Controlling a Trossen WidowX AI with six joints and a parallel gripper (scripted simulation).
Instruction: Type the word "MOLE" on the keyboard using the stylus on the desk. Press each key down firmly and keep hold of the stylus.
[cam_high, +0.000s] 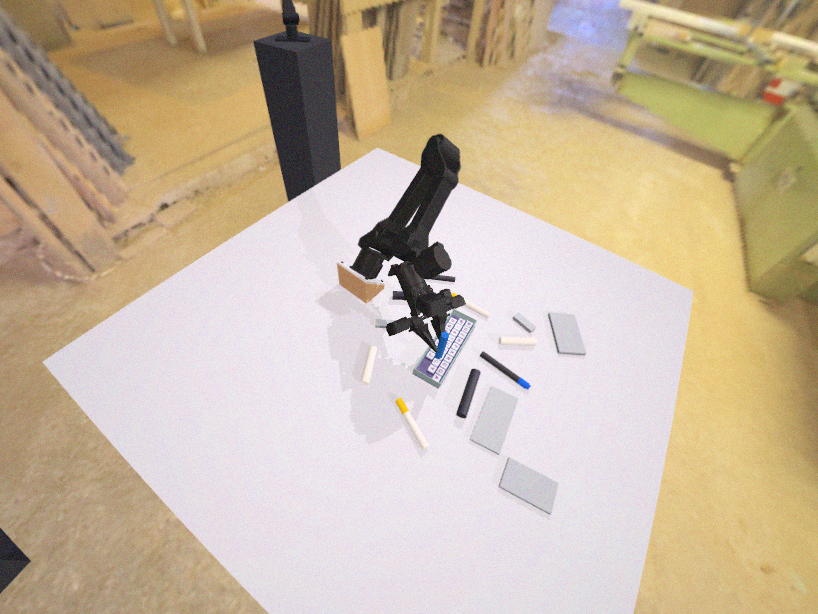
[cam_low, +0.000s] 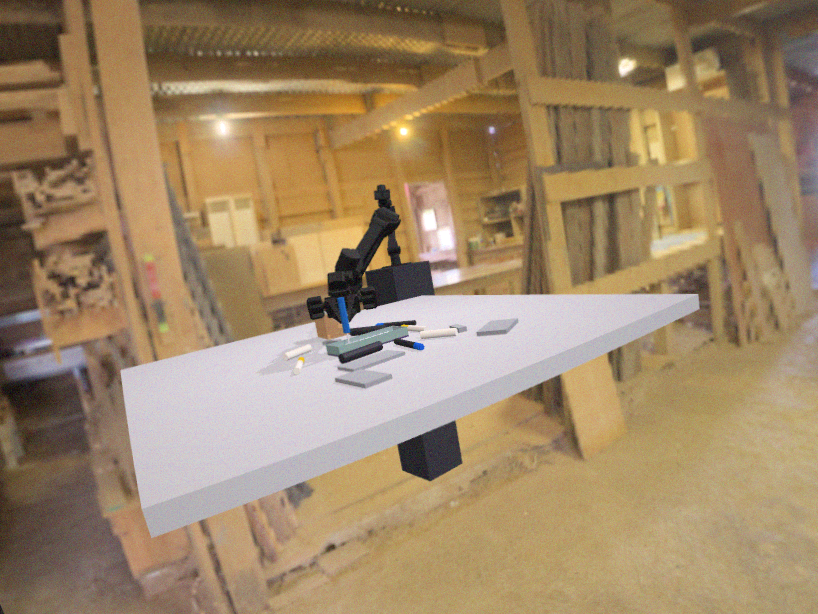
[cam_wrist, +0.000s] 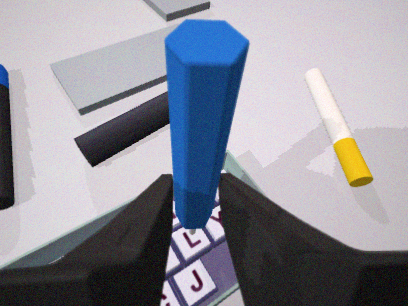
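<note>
Right now my gripper tip is 70 mm above the L key. The rest, counted from my gripper tip: E key: 70 mm below, 40 mm to the left; then blue stylus: 20 mm below.
</note>
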